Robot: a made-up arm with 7 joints. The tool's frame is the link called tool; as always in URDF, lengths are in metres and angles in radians. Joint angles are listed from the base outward.
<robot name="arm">
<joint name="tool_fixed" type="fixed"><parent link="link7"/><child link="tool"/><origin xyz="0.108 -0.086 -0.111" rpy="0 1.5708 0"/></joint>
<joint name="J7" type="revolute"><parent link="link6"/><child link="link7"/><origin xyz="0.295 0.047 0.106" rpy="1.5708 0 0"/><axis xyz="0 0 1"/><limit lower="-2.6" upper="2.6"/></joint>
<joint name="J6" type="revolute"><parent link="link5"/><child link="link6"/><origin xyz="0.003 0.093 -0.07" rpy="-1.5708 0 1.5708"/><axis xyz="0 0 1"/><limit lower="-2.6" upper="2.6"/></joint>
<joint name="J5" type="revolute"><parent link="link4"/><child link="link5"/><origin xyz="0.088 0.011 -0.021" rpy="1.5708 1.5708 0"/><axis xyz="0 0 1"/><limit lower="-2.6" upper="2.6"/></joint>
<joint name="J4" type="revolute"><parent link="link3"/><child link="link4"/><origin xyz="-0.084 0.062 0.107" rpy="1.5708 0 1.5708"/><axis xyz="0 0 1"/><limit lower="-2.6" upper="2.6"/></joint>
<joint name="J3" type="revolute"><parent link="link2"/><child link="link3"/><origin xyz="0.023 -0.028 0.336" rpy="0 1.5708 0"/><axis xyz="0 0 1"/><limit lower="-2.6" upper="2.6"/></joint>
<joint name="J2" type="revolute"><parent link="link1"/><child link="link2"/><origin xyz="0.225 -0.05 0.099" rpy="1.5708 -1.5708 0"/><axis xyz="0 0 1"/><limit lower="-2.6" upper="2.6"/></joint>
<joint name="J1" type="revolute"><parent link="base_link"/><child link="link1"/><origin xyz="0 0 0.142" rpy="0 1.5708 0"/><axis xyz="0 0 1"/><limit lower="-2.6" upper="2.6"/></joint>
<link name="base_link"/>
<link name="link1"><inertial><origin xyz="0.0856 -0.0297 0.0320"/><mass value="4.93"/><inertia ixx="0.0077" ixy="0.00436" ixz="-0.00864" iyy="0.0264" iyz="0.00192" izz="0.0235"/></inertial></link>
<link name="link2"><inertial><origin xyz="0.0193 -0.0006 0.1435"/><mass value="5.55"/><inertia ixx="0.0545" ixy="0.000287" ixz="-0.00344" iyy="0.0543" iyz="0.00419" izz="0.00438"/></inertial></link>
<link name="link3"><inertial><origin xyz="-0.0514 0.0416 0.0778"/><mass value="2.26"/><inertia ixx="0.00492" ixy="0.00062" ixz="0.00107" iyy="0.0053" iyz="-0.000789" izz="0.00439"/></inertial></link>
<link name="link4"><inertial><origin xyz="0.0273 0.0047 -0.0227"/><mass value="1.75"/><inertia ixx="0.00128" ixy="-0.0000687" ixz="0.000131" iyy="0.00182" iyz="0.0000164" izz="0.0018"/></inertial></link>
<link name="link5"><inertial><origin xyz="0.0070 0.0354 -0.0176"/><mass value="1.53"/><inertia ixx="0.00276" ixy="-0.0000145" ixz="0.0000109" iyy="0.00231" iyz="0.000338" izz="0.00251"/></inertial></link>
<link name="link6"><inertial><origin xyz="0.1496 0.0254 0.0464"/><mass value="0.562"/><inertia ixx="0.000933" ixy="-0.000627" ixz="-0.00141" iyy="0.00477" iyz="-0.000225" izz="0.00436"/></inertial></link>
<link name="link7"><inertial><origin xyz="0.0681 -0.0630 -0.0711"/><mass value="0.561"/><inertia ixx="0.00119" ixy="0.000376" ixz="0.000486" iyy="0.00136" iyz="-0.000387" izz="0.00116"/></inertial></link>
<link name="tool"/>
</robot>
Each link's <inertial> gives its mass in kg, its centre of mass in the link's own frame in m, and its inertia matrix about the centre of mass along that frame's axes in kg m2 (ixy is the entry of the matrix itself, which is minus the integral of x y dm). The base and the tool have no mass. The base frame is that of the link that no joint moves.
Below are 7 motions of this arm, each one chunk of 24 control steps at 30 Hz.
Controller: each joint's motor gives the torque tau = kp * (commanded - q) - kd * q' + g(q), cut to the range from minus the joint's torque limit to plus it. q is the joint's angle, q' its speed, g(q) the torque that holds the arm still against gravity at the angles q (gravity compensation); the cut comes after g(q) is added. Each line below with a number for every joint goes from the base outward.
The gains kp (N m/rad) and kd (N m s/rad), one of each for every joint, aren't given. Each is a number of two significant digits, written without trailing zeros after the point. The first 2 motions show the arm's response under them.
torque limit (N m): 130 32 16 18 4.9 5.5 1
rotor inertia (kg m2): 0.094 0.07 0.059 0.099 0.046 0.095 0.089
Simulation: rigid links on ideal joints. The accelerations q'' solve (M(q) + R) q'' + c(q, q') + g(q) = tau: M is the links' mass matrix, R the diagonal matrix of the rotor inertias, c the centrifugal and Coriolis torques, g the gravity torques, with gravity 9.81 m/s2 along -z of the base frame. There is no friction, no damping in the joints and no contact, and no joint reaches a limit. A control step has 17 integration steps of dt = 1/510 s. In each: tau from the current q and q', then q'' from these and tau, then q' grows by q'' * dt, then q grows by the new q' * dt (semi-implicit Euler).
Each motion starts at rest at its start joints. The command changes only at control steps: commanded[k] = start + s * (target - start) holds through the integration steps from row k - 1 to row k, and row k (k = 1, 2, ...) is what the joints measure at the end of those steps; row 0 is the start. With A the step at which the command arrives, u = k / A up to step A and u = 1 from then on. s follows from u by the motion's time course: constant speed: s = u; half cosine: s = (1 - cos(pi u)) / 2; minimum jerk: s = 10 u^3 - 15 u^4 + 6 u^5; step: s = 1 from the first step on.
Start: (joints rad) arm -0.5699 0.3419 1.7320 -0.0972 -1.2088 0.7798 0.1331
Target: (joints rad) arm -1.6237 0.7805 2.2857 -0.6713 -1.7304 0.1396 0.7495
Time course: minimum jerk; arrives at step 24
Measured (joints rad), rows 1 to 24:
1: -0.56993 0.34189 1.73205 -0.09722 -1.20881 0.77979 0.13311
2: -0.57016 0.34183 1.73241 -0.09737 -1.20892 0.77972 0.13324
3: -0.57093 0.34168 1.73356 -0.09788 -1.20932 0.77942 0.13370
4: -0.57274 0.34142 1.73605 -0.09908 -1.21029 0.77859 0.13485
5: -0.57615 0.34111 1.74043 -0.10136 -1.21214 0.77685 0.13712
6: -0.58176 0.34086 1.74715 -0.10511 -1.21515 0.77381 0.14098
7: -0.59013 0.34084 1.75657 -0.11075 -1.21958 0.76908 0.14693
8: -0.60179 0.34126 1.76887 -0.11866 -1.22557 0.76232 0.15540
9: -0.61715 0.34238 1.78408 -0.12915 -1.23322 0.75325 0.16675
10: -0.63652 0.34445 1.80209 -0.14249 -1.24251 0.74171 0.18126
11: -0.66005 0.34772 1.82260 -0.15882 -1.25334 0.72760 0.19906
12: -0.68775 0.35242 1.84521 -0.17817 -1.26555 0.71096 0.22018
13: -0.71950 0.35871 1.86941 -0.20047 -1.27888 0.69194 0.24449
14: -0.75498 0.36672 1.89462 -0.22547 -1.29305 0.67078 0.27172
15: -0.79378 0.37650 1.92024 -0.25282 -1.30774 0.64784 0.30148
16: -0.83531 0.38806 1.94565 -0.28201 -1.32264 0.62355 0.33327
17: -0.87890 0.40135 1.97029 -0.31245 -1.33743 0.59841 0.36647
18: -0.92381 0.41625 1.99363 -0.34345 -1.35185 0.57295 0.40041
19: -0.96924 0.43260 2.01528 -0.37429 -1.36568 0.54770 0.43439
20: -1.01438 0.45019 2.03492 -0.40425 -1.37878 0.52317 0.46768
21: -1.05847 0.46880 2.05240 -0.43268 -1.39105 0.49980 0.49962
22: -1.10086 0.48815 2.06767 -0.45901 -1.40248 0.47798 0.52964
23: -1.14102 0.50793 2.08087 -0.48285 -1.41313 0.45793 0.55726
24: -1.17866 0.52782 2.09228 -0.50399 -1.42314 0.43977 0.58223
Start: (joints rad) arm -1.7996 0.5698 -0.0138 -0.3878 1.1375 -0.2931 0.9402
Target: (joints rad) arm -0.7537 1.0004 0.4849 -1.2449 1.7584 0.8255 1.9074
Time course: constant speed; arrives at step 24
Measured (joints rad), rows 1 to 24:
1: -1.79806 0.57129 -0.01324 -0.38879 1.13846 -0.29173 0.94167
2: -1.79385 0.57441 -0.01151 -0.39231 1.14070 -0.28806 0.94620
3: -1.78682 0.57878 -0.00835 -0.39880 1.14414 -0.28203 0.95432
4: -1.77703 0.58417 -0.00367 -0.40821 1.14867 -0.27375 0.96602
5: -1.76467 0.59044 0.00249 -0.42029 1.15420 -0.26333 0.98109
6: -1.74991 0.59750 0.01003 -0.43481 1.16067 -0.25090 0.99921
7: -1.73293 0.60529 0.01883 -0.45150 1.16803 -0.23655 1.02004
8: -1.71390 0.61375 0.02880 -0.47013 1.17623 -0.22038 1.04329
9: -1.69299 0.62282 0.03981 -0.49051 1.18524 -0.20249 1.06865
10: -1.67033 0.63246 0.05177 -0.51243 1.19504 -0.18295 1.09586
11: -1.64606 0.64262 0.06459 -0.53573 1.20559 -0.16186 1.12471
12: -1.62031 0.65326 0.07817 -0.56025 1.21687 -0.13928 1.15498
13: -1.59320 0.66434 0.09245 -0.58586 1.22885 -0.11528 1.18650
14: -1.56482 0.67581 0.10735 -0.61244 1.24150 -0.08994 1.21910
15: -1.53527 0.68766 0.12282 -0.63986 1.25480 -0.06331 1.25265
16: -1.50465 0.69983 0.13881 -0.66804 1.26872 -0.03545 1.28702
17: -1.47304 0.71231 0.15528 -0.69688 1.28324 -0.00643 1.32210
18: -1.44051 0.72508 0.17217 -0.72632 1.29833 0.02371 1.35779
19: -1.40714 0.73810 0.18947 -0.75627 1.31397 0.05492 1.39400
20: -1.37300 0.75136 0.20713 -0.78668 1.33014 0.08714 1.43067
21: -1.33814 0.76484 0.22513 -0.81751 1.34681 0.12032 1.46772
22: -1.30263 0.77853 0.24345 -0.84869 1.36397 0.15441 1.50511
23: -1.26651 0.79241 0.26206 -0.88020 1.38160 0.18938 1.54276
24: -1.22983 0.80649 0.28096 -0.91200 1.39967 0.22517 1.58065
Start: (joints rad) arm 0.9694 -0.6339 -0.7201 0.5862 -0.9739 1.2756 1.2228
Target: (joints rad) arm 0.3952 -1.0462 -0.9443 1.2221 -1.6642 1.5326 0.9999
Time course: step
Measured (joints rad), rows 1 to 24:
1: 0.94656 -0.66113 -0.74789 0.58950 -0.99169 1.27765 1.22298
2: 0.91207 -0.68997 -0.77550 0.61479 -1.01418 1.28730 1.21674
3: 0.87637 -0.71531 -0.79542 0.65408 -1.03869 1.29995 1.20420
4: 0.84165 -0.73935 -0.81026 0.70007 -1.06422 1.31298 1.18770
5: 0.80872 -0.76285 -0.82187 0.74843 -1.08984 1.32569 1.16926
6: 0.77784 -0.78588 -0.83136 0.79654 -1.11499 1.33796 1.15035
7: 0.74905 -0.80820 -0.83938 0.84285 -1.13938 1.34978 1.13193
8: 0.72227 -0.82955 -0.84634 0.88645 -1.16289 1.36113 1.11459
9: 0.69739 -0.84968 -0.85252 0.92685 -1.18548 1.37198 1.09863
10: 0.67428 -0.86841 -0.85810 0.96382 -1.20713 1.38227 1.08419
11: 0.65284 -0.88564 -0.86323 0.99733 -1.22788 1.39196 1.07128
12: 0.63294 -0.90132 -0.86801 1.02745 -1.24775 1.40102 1.05986
13: 0.61448 -0.91548 -0.87251 1.05431 -1.26678 1.40945 1.04983
14: 0.59737 -0.92817 -0.87679 1.07813 -1.28498 1.41725 1.04109
15: 0.58151 -0.93949 -0.88089 1.09912 -1.30241 1.42444 1.03353
16: 0.56683 -0.94955 -0.88481 1.11752 -1.31907 1.43105 1.02704
17: 0.55325 -0.95846 -0.88858 1.13357 -1.33500 1.43712 1.02149
18: 0.54069 -0.96635 -0.89220 1.14752 -1.35022 1.44270 1.01679
19: 0.52910 -0.97333 -0.89566 1.15958 -1.36477 1.44783 1.01283
20: 0.51839 -0.97951 -0.89898 1.16998 -1.37866 1.45256 1.00953
21: 0.50852 -0.98499 -0.90213 1.17891 -1.39191 1.45693 1.00678
22: 0.49942 -0.98987 -0.90513 1.18655 -1.40457 1.46098 1.00453
23: 0.49104 -0.99422 -0.90797 1.19306 -1.41664 1.46474 1.00269
24: 0.48332 -0.99812 -0.91065 1.19860 -1.42815 1.46825 1.00122

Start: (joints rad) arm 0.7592 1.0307 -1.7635 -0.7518 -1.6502 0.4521 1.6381
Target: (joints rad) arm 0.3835 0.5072 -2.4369 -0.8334 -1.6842 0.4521 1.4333
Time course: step
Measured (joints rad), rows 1 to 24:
1: 0.74091 1.01804 -1.78464 -0.75945 -1.66515 0.43670 1.62983
2: 0.71473 0.99324 -1.82052 -0.76809 -1.67738 0.41995 1.61158
3: 0.68962 0.96459 -1.86181 -0.77441 -1.68474 0.41025 1.59066
4: 0.66637 0.93456 -1.90528 -0.77867 -1.68920 0.40642 1.57030
5: 0.64494 0.90439 -1.94895 -0.78145 -1.69181 0.40666 1.55176
6: 0.62522 0.87490 -1.99155 -0.78334 -1.69316 0.40954 1.53541
7: 0.60705 0.84664 -2.03228 -0.78480 -1.69358 0.41402 1.52125
8: 0.59031 0.81994 -2.07068 -0.78617 -1.69329 0.41933 1.50912
9: 0.57487 0.79494 -2.10649 -0.78766 -1.69245 0.42495 1.49880
10: 0.56061 0.77171 -2.13960 -0.78937 -1.69120 0.43055 1.49006
11: 0.54744 0.75021 -2.17001 -0.79134 -1.68966 0.43589 1.48268
12: 0.53526 0.73038 -2.19779 -0.79354 -1.68793 0.44084 1.47647
13: 0.52399 0.71213 -2.22306 -0.79593 -1.68610 0.44534 1.47123
14: 0.51355 0.69535 -2.24594 -0.79844 -1.68424 0.44935 1.46680
15: 0.50388 0.67994 -2.26661 -0.80102 -1.68242 0.45286 1.46305
16: 0.49493 0.66579 -2.28522 -0.80361 -1.68067 0.45591 1.45986
17: 0.48664 0.65282 -2.30193 -0.80615 -1.67904 0.45852 1.45713
18: 0.47896 0.64092 -2.31692 -0.80862 -1.67754 0.46072 1.45479
19: 0.47184 0.63000 -2.33033 -0.81097 -1.67618 0.46255 1.45275
20: 0.46525 0.62000 -2.34231 -0.81320 -1.67497 0.46405 1.45096
21: 0.45915 0.61083 -2.35300 -0.81529 -1.67392 0.46525 1.44939
22: 0.45349 0.60243 -2.36253 -0.81722 -1.67302 0.46618 1.44800
23: 0.44826 0.59472 -2.37101 -0.81901 -1.67226 0.46689 1.44675
24: 0.44341 0.58766 -2.37855 -0.82064 -1.67164 0.46739 1.44563

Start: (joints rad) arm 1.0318 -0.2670 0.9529 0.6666 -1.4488 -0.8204 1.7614
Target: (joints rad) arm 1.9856 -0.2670 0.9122 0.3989 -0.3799 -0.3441 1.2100
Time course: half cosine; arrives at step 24
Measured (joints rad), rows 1 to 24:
1: 1.03194 -0.26693 0.95275 0.66644 -1.44869 -0.82037 1.76130
2: 1.03257 -0.26662 0.95217 0.66577 -1.44809 -0.82024 1.76080
3: 1.03415 -0.26593 0.95093 0.66426 -1.44652 -0.81995 1.75952
4: 1.03713 -0.26478 0.94889 0.66170 -1.44347 -0.81939 1.75707
5: 1.04190 -0.26312 0.94601 0.65795 -1.43854 -0.81844 1.75309
6: 1.04886 -0.26097 0.94232 0.65297 -1.43138 -0.81695 1.74731
7: 1.05829 -0.25837 0.93791 0.64674 -1.42174 -0.81474 1.73950
8: 1.07046 -0.25539 0.93291 0.63930 -1.40944 -0.81164 1.72953
9: 1.08554 -0.25214 0.92748 0.63073 -1.39442 -0.80751 1.71731
10: 1.10363 -0.24875 0.92180 0.62114 -1.37664 -0.80220 1.70283
11: 1.12476 -0.24533 0.91606 0.61063 -1.35619 -0.79560 1.68614
12: 1.14888 -0.24204 0.91045 0.59936 -1.33321 -0.78764 1.66734
13: 1.17587 -0.23902 0.90516 0.58747 -1.30790 -0.77827 1.64659
14: 1.20554 -0.23640 0.90037 0.57515 -1.28054 -0.76749 1.62410
15: 1.23761 -0.23431 0.89622 0.56255 -1.25145 -0.75536 1.60011
16: 1.27178 -0.23285 0.89285 0.54988 -1.22098 -0.74195 1.57491
17: 1.30767 -0.23212 0.89037 0.53731 -1.18955 -0.72738 1.54882
18: 1.34486 -0.23219 0.88888 0.52505 -1.15757 -0.71182 1.52218
19: 1.38288 -0.23309 0.88841 0.51328 -1.12547 -0.69546 1.49535
20: 1.42126 -0.23484 0.88901 0.50221 -1.09367 -0.67849 1.46872
21: 1.45948 -0.23744 0.89066 0.49202 -1.06260 -0.66116 1.44267
22: 1.49704 -0.24086 0.89335 0.48289 -1.03266 -0.64370 1.41758
23: 1.53341 -0.24505 0.89702 0.47499 -1.00423 -0.62633 1.39383
24: 1.56810 -0.24993 0.90160 0.46849 -0.97765 -0.60929 1.37180

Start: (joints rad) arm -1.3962 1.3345 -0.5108 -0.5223 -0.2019 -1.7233 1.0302
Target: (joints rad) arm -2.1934 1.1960 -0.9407 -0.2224 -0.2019 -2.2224 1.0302
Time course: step
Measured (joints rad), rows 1 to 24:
1: -1.42368 1.34415 -0.53706 -0.51739 -0.20162 -1.72755 1.03379
2: -1.47307 1.34998 -0.57373 -0.50302 -0.19997 -1.74546 1.03788
3: -1.52531 1.34658 -0.60568 -0.48335 -0.19921 -1.77142 1.03964
4: -1.57579 1.33785 -0.63306 -0.46173 -0.19941 -1.79923 1.03942
5: -1.62326 1.32687 -0.65729 -0.43987 -0.20010 -1.82619 1.03797
6: -1.66739 1.31531 -0.67930 -0.41869 -0.20094 -1.85145 1.03600
7: -1.70822 1.30401 -0.69961 -0.39871 -0.20173 -1.87489 1.03392
8: -1.74591 1.29337 -0.71845 -0.38019 -0.20240 -1.89665 1.03202
9: -1.78066 1.28356 -0.73600 -0.36324 -0.20291 -1.91688 1.03038
10: -1.81268 1.27462 -0.75232 -0.34789 -0.20328 -1.93576 1.02906
11: -1.84219 1.26653 -0.76749 -0.33408 -0.20351 -1.95342 1.02802
12: -1.86938 1.25926 -0.78157 -0.32172 -0.20364 -1.96997 1.02725
13: -1.89443 1.25272 -0.79461 -0.31069 -0.20368 -1.98551 1.02670
14: -1.91753 1.24687 -0.80667 -0.30087 -0.20365 -2.00009 1.02632
15: -1.93882 1.24163 -0.81782 -0.29216 -0.20357 -2.01380 1.02609
16: -1.95845 1.23694 -0.82809 -0.28442 -0.20345 -2.02669 1.02597
17: -1.97655 1.23274 -0.83756 -0.27756 -0.20331 -2.03880 1.02593
18: -1.99324 1.22899 -0.84627 -0.27147 -0.20314 -2.05018 1.02596
19: -2.00864 1.22562 -0.85427 -0.26608 -0.20297 -2.06087 1.02603
20: -2.02285 1.22260 -0.86163 -0.26129 -0.20279 -2.07091 1.02614
21: -2.03595 1.21990 -0.86838 -0.25705 -0.20262 -2.08034 1.02627
22: -2.04805 1.21747 -0.87457 -0.25328 -0.20245 -2.08919 1.02642
23: -2.05921 1.21529 -0.88024 -0.24993 -0.20228 -2.09751 1.02658
24: -2.06951 1.21334 -0.88544 -0.24696 -0.20212 -2.10531 1.02675

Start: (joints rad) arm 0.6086 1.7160 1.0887 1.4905 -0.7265 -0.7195 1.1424
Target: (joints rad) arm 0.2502 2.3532 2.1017 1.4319 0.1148 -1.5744 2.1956
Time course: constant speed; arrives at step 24
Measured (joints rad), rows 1 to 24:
1: 0.60821 1.71670 1.09143 1.48985 -0.72636 -0.72083 1.14383
2: 0.60701 1.71835 1.09766 1.48857 -0.72566 -0.72424 1.14824
3: 0.60489 1.72110 1.10717 1.48690 -0.72407 -0.72962 1.15624
4: 0.60185 1.72508 1.11968 1.48504 -0.72136 -0.73678 1.16793
5: 0.59791 1.73036 1.13492 1.48311 -0.71738 -0.74556 1.18319
6: 0.59311 1.73699 1.15263 1.48121 -0.71205 -0.75580 1.20179
7: 0.58750 1.74496 1.17257 1.47938 -0.70531 -0.76740 1.22344
8: 0.58113 1.75426 1.19453 1.47764 -0.69717 -0.78024 1.24784
9: 0.57405 1.76483 1.21833 1.47599 -0.68763 -0.79426 1.27471
10: 0.56630 1.77665 1.24379 1.47445 -0.67673 -0.80937 1.30378
11: 0.55793 1.78965 1.27074 1.47299 -0.66451 -0.82551 1.33479
12: 0.54900 1.80378 1.29905 1.47163 -0.65103 -0.84264 1.36752
13: 0.53953 1.81898 1.32858 1.47034 -0.63632 -0.86069 1.40176
14: 0.52958 1.83519 1.35921 1.46911 -0.62045 -0.87961 1.43732
15: 0.51918 1.85237 1.39084 1.46795 -0.60348 -0.89938 1.47405
16: 0.50837 1.87046 1.42337 1.46684 -0.58546 -0.91994 1.51179
17: 0.49719 1.88941 1.45671 1.46577 -0.56644 -0.94125 1.55043
18: 0.48566 1.90916 1.49079 1.46472 -0.54647 -0.96330 1.58985
19: 0.47383 1.92967 1.52552 1.46370 -0.52562 -0.98604 1.62994
20: 0.46172 1.95088 1.56084 1.46268 -0.50392 -1.00946 1.67063
21: 0.44935 1.97276 1.59670 1.46166 -0.48143 -1.03351 1.71182
22: 0.43676 1.99525 1.63303 1.46062 -0.45820 -1.05818 1.75346
23: 0.42397 2.01830 1.66981 1.45954 -0.43427 -1.08346 1.79548
24: 0.41099 2.04188 1.70697 1.45843 -0.40968 -1.10930 1.83782

